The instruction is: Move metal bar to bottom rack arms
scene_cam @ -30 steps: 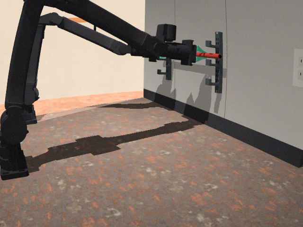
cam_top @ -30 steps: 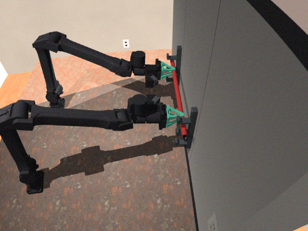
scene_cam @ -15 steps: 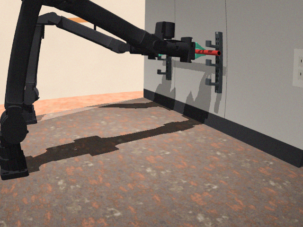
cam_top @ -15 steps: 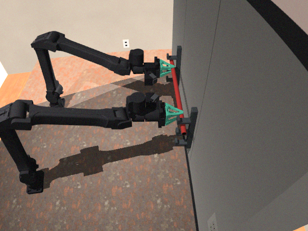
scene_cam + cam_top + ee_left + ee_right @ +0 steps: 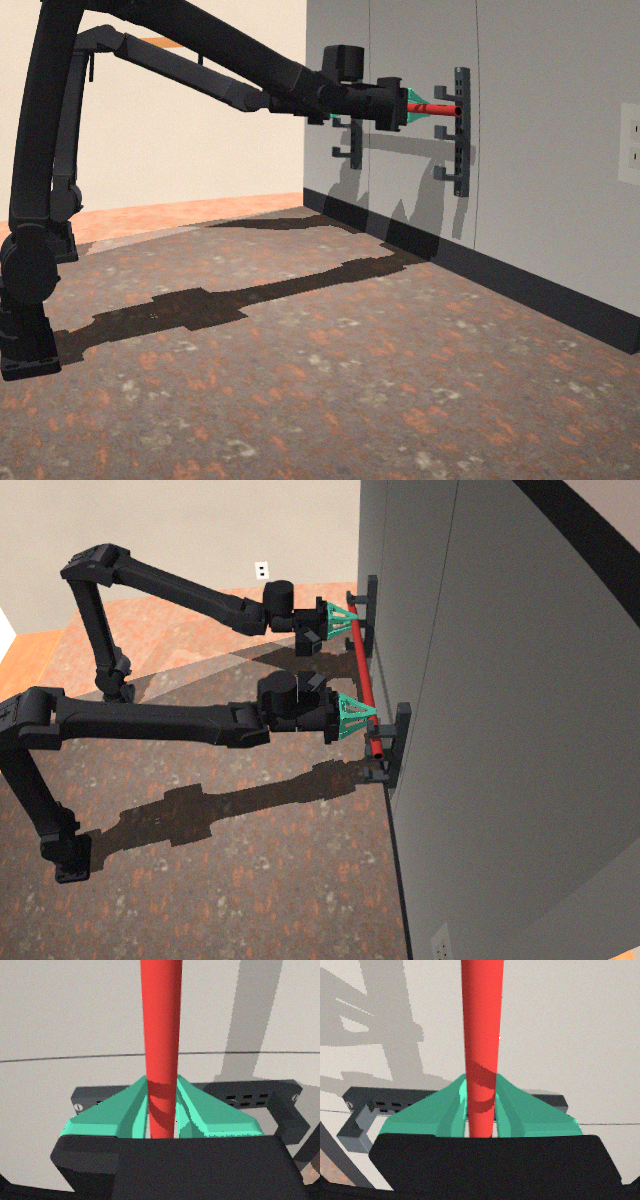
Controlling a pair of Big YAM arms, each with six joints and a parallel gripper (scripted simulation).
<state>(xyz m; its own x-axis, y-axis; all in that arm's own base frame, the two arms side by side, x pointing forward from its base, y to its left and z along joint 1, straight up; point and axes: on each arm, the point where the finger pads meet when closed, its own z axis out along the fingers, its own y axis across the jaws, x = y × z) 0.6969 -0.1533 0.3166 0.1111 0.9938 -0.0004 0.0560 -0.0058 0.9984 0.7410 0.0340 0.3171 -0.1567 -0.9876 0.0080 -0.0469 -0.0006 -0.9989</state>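
My right gripper is now 15 cm to the right of the red metal bar. The rest, counted from my right hand: grey wall: 20 cm ahead, 13 cm above, 11 cm to the left; then dark baseboard: 29 cm below, 10 cm to the left, 5 cm ahead.
My left hand is 15 cm to the left of the red metal bar and 1 cm short of it. Also, from my left hand: grey wall (21 cm ahead, 19 cm to the right, 13 cm above); dark baseboard (29 cm below, 20 cm to the right, 6 cm ahead).
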